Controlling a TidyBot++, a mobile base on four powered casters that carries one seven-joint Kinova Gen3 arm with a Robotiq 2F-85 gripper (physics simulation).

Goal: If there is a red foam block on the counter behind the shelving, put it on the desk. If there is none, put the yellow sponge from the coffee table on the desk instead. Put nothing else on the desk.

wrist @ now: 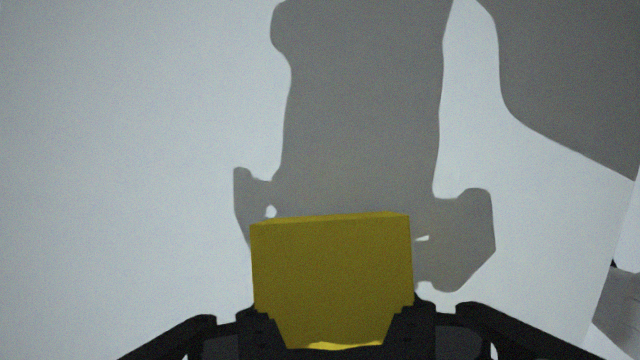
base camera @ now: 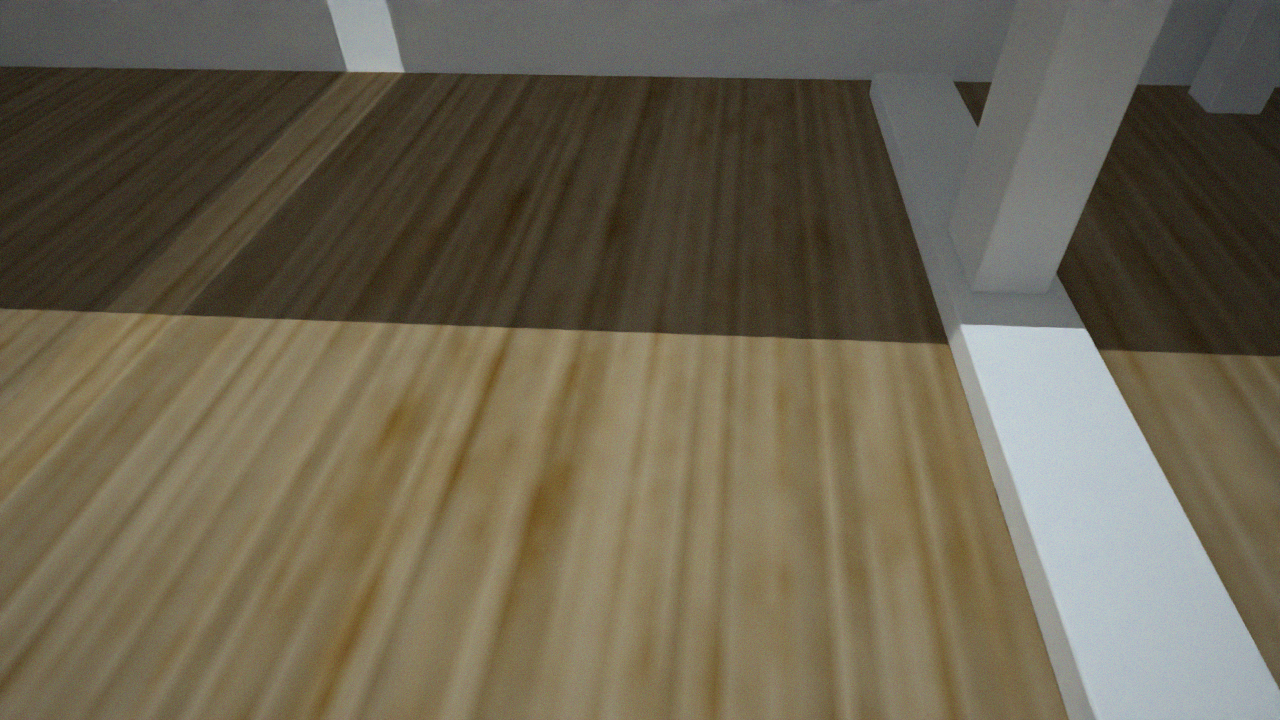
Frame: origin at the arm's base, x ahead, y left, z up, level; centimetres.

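Seen in the pictures: gripper, fingertip midpoint: (wrist: 335, 300).
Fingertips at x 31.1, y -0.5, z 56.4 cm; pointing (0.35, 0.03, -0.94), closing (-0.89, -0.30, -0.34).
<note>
Offsets run from my fingertips to a thing's top centre. "spot": to the spot under its first point. Level surfaces: height alone.
The yellow sponge {spot: dx -0.8, dy -2.7, dz +4.4 cm} (wrist: 332, 270) is between the fingers of my gripper (wrist: 335, 300), which is shut on it, at the bottom middle of the wrist view. Below it is a pale, smooth surface {dz -1.1 cm} (wrist: 125, 150), which looks like the desk top. The shadow of the arm, gripper and sponge falls on that surface. The size of the gap between the sponge and the surface is hard to tell. No red foam block shows in either view.
In the base camera view, a white foot bar (base camera: 1100, 501) with an upright leg {spot: dx +21.5, dy -20.6, dz -83.1 cm} (base camera: 1038, 152) stands on the wooden floor {dz -96.1 cm} (base camera: 537, 501) at the right. A grey wall (base camera: 626, 35) runs across the back. The pale surface's edge shows at the right of the wrist view.
</note>
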